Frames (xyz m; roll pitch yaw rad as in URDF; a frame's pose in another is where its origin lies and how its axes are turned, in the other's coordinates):
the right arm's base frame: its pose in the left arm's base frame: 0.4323 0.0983 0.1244 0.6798 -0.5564 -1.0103
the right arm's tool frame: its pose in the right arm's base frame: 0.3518 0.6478 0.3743 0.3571 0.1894 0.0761
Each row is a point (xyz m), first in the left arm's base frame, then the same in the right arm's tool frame.
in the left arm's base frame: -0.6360 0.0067 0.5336
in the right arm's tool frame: -0.7471 -0.7045 0.8672
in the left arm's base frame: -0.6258 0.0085 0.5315
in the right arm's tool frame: -0.7428 -0.7029 0.8577
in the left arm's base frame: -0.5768 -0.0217 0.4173
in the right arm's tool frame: -0.7421 -0.7963 0.7703
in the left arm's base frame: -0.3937 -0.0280 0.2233
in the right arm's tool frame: -0.7085 -0.9058 0.5293
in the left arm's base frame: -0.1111 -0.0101 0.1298
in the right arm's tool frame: -0.5857 -0.9074 0.2576
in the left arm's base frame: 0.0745 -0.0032 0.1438
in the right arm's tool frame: -0.4692 -0.8569 0.1213
